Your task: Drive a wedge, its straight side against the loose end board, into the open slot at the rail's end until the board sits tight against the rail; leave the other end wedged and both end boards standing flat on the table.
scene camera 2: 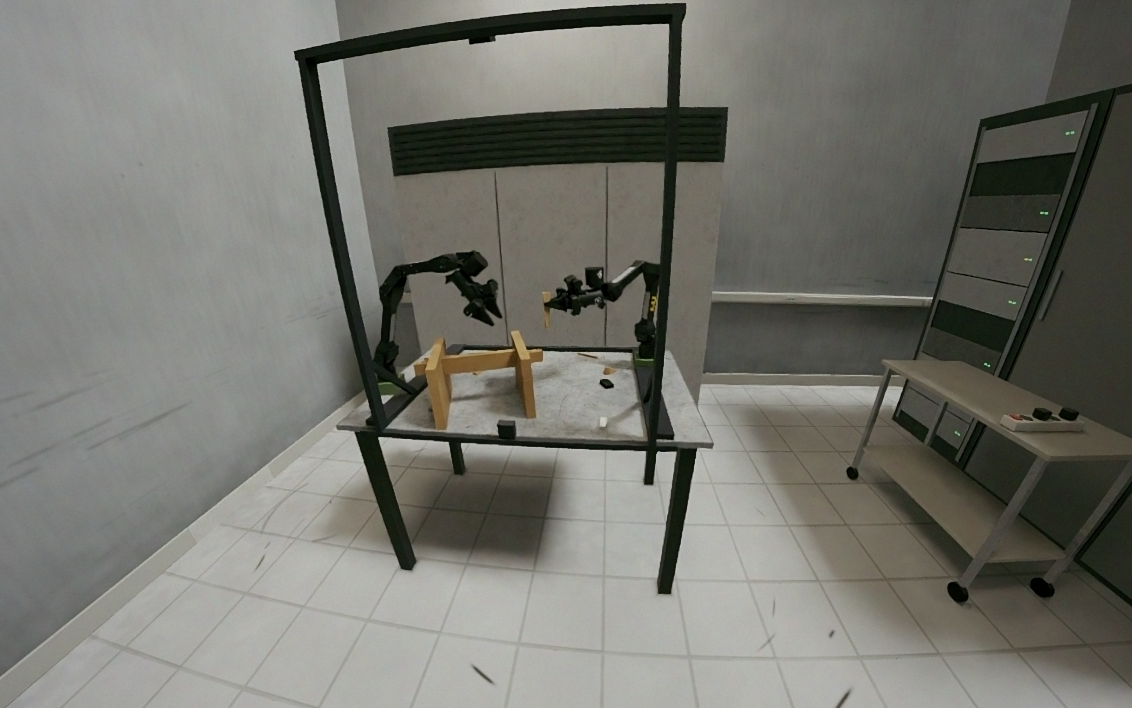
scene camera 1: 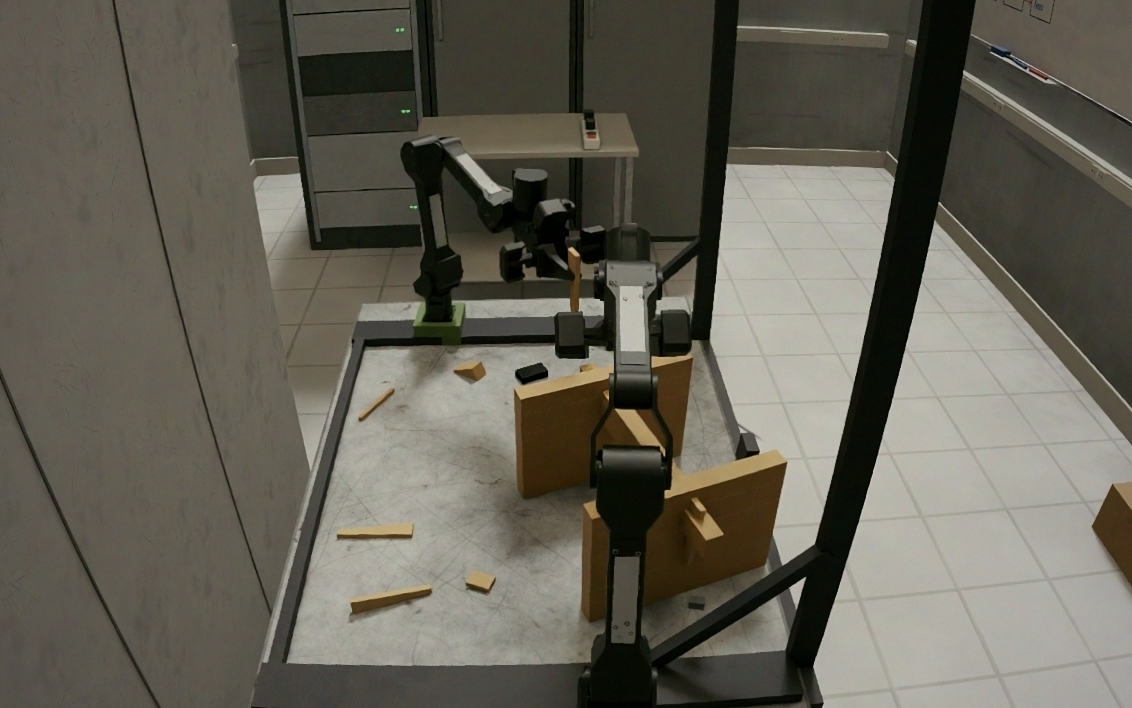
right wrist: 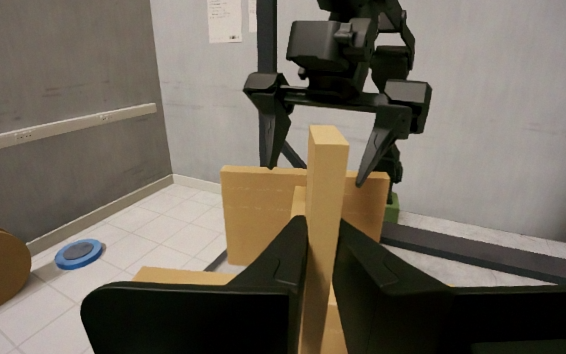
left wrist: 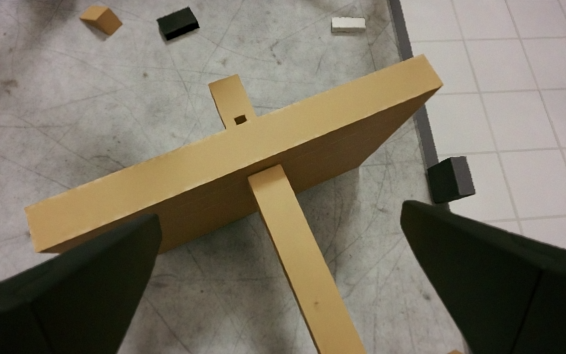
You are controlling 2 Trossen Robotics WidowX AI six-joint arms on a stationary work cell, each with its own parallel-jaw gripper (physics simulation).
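Places are measured from the left arm's base along level axes (x left, y back, z up), in metres.
Pixels of known places: left gripper, between the fingertips: (scene camera 2: 497, 321) (left wrist: 282, 218); right gripper, between the fingertips: (scene camera 2: 543, 304) (scene camera 1: 577, 277) (right wrist: 315, 226); right arm's base, origin of its link: (scene camera 2: 646, 356) (scene camera 1: 439, 314).
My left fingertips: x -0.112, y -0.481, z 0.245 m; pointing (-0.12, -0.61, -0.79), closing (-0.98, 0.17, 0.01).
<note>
For each thing: its top centre in the pictures, then the offset to it from my left fingertips. "pt": a spot on its surface instead.
- loose end board, centre of its top: (left wrist: 252, 136) (right wrist: 292, 291) (scene camera 1: 605, 371) (scene camera 2: 520, 343) dx +0.001, dy -0.071, dz -0.080 m
- rail, centre of its top: (left wrist: 338, 339) (right wrist: 299, 224) (scene camera 1: 644, 435) (scene camera 2: 478, 353) dx -0.025, dy +0.071, dz -0.103 m
- open slot, a spot on its surface: (left wrist: 240, 119) pt dx +0.007, dy -0.105, dz -0.118 m
- small wedge, a spot on its surface: (scene camera 1: 697, 505) pt dx -0.053, dy +0.238, dz -0.096 m
- long wedge, centre of its top: (right wrist: 326, 133) (scene camera 1: 573, 250) (scene camera 2: 547, 292) dx +0.033, dy -0.170, dz +0.087 m
- thin stick, centre of its top: (scene camera 1: 376, 402) dx +0.383, dy -0.341, dz -0.283 m
- black block, centre of its top: (left wrist: 176, 20) (scene camera 1: 531, 370) (scene camera 2: 606, 382) dx +0.071, dy -0.384, dz -0.278 m
- white block, centre of its top: (left wrist: 348, 22) (scene camera 2: 603, 421) dx -0.203, dy -0.330, dz -0.281 m
The loose end board (scene camera 1: 555, 442) (scene camera 2: 524, 384) (left wrist: 225, 145) stands upright. The rail (scene camera 2: 480, 360) (left wrist: 305, 270) passes through it, and the open slot (left wrist: 240, 119) shows in the rail's end close to the board's outer face. The other end board (scene camera 1: 726, 525) (scene camera 2: 437, 384) (right wrist: 260, 215) stands with a small wedge (scene camera 1: 697, 505) in its rail end. My right gripper (scene camera 1: 571, 268) (scene camera 2: 548, 305) (right wrist: 315, 226) is shut on a long wedge (scene camera 1: 574, 288) (right wrist: 327, 165), held roughly upright above and beyond the loose board. My left gripper (scene camera 2: 494, 318) (left wrist: 282, 218) is open and empty above the rail.
Two long wooden pieces (scene camera 1: 375, 531) (scene camera 1: 390, 597), a thin stick (scene camera 1: 376, 404) and small wooden blocks (scene camera 1: 469, 369) (scene camera 1: 480, 581) lie on the table. A black block (scene camera 1: 531, 372) (left wrist: 178, 23) and a white block (left wrist: 348, 24) lie beyond the loose board. Black frame posts (scene camera 1: 897, 333) bound the cell.
</note>
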